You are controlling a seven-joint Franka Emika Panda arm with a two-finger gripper.
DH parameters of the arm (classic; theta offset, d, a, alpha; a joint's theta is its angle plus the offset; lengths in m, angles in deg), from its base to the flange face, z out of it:
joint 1: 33.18 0.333 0 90
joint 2: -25.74 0 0 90
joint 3: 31.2 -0.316 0.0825 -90
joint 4: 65.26 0 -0.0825 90
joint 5: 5.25 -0.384 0 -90
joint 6: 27.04 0 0.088 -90
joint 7: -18.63 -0.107 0 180
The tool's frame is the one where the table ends.
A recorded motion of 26 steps. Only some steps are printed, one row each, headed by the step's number.
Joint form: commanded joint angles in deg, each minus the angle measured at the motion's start. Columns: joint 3, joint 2, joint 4, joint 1, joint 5, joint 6, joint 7.
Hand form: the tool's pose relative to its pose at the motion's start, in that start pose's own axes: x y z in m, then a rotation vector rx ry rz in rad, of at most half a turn. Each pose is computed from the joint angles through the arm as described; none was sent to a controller.
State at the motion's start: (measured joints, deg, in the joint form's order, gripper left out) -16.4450 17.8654 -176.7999 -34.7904 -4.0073 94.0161 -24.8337
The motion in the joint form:
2: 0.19 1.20 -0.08 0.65 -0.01 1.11 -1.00
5: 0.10 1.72 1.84 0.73 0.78 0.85 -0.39
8: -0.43 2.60 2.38 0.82 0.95 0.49 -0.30
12: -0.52 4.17 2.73 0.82 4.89 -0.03 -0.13
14: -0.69 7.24 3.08 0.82 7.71 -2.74 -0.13
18: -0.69 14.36 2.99 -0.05 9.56 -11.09 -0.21
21: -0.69 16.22 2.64 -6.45 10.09 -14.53 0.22
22: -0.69 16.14 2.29 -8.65 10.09 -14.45 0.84
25: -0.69 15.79 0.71 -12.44 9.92 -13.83 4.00
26: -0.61 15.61 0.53 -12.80 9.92 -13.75 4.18
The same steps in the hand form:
2: -0.0023 -0.0029 -0.0134 0.0307 0.0243 0.0108
5: 0.0019 -0.0071 -0.0340 0.0498 0.0585 -0.0084
8: -0.0018 -0.0106 -0.0470 0.0643 0.0701 -0.0206
12: -0.0010 -0.0056 -0.0649 0.0417 0.1253 -0.0548
14: -0.0051 0.0056 -0.0939 0.0251 0.1570 -0.0713
18: -0.0160 0.0470 -0.1461 -0.0007 0.1434 -0.0446
21: 0.0130 0.1058 -0.1512 -0.0406 0.1167 0.0624
22: 0.0238 0.1225 -0.1467 -0.0496 0.1105 0.0887
25: 0.0396 0.1515 -0.1296 -0.0711 0.0864 0.0952
26: 0.0416 0.1546 -0.1264 -0.0751 0.0822 0.0988

